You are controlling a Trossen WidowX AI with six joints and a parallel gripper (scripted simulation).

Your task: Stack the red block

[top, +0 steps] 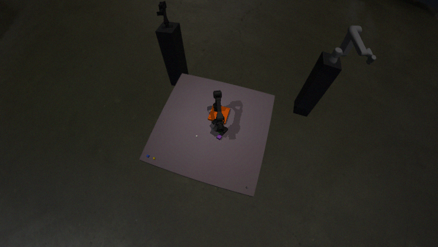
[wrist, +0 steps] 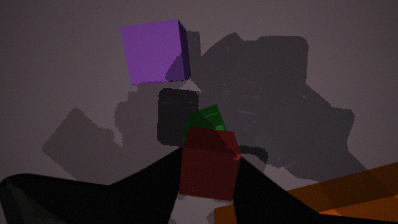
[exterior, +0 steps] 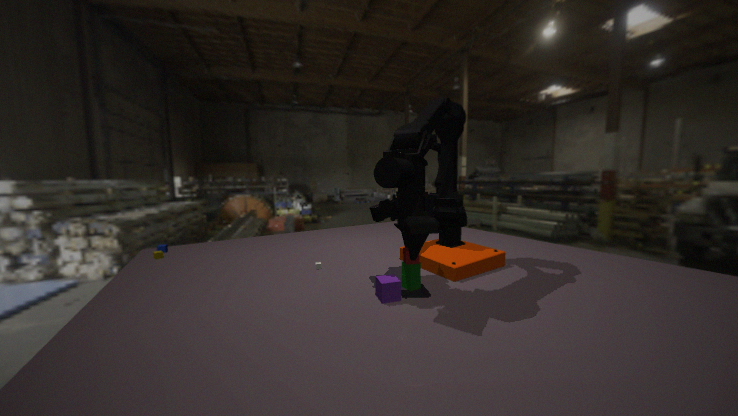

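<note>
Right now the red block is 10 mm above my gripper tip. From my gripper tip the other things lie so: purple cube 70 mm ahead, 50 mm below, 10 mm to the left; yellow cube 600 mm to the right, 520 mm ahead, 60 mm below; white cube 230 mm to the right, 130 mm ahead, 60 mm below.
</note>
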